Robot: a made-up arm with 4 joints.
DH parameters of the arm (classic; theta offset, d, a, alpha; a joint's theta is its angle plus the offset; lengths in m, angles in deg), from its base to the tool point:
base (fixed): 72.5 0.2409 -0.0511 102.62
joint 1: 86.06 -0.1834 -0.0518 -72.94
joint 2: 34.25 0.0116 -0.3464 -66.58
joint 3: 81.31 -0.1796 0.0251 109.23
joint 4: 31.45 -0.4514 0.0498 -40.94
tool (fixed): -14.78 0.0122 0 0
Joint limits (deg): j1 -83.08..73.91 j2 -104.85..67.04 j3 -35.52..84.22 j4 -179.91..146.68
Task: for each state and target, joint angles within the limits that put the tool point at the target. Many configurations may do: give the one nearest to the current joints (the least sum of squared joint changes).
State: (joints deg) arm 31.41 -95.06 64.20 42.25
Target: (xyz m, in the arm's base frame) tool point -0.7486 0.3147 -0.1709
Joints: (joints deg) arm 39.72 -84.42 24.42 24.33
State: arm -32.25 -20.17 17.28 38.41
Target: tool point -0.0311 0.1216 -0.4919
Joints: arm 8.45 -9.15 9.56 33.66
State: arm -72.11 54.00 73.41 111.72
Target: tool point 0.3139 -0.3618 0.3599
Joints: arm -83.04 19.65 80.22 108.69
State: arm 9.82 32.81 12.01 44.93
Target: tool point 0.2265 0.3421 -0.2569
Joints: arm 19.69 16.23 -17.60 41.94
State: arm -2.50 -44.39 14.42 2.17
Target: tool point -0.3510 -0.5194 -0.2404
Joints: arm -24.51 -40.19 58.81 9.76
